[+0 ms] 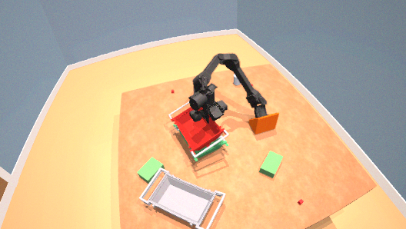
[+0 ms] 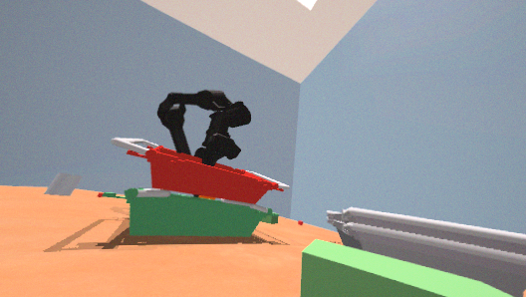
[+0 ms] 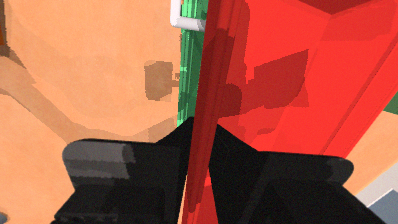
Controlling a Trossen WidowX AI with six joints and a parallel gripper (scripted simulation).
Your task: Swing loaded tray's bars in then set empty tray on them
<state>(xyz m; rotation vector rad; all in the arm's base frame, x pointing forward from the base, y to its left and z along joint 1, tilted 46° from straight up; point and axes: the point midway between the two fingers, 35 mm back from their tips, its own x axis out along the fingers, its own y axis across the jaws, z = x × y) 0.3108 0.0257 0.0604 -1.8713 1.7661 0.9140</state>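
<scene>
My gripper tip is 7 cm short of the red tray, 1 cm to the right of it and 1 cm below it.
</scene>
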